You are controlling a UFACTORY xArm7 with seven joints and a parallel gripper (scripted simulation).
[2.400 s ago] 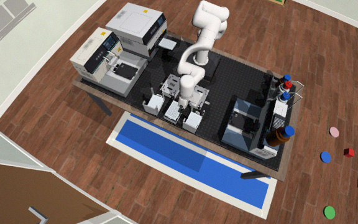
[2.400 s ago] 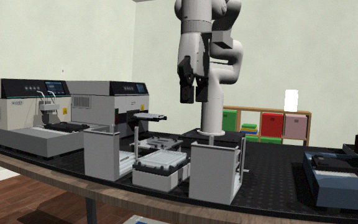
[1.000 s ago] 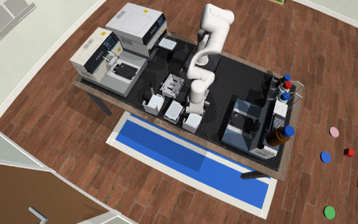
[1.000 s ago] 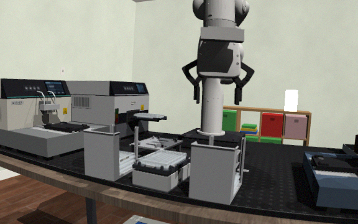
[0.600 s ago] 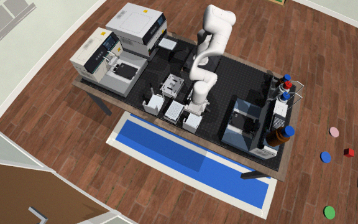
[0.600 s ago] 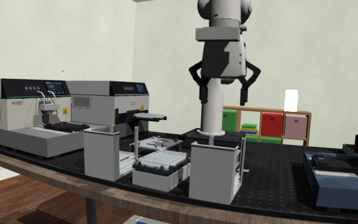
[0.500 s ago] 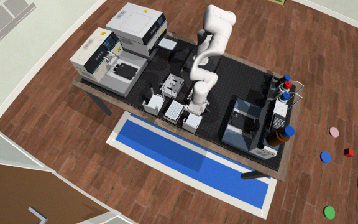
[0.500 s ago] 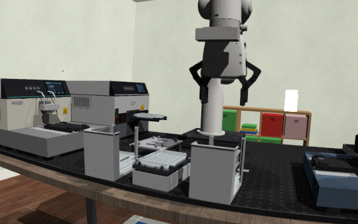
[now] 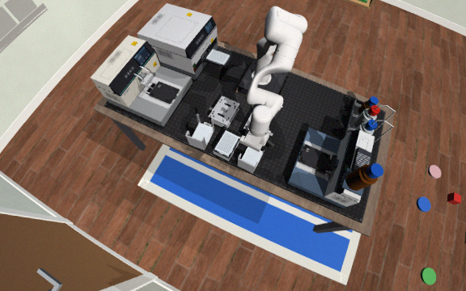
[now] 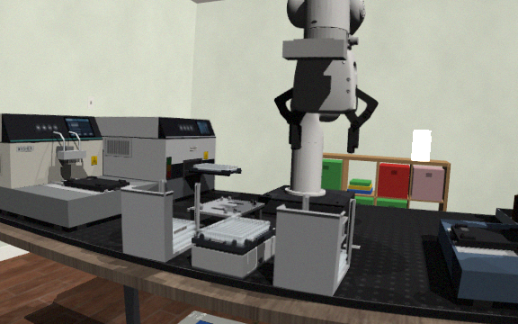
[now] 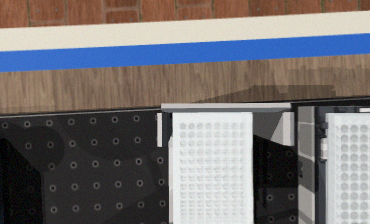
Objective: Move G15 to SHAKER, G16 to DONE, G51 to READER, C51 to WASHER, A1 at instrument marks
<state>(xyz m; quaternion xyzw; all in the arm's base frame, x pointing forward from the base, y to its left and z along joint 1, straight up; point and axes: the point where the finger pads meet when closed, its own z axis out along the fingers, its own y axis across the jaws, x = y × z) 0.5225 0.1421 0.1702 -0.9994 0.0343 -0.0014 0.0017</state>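
Now: hand 200 mm above the plate C51. The rest, counted from my hand: reader's dark tray: 520 mm behind, 440 mm to the right, 120 mm below; washer nest: 630 mm to the right, 150 mm behind, 140 mm below; DONE label: 310 mm to the right, 220 mm below, 100 mm behind.
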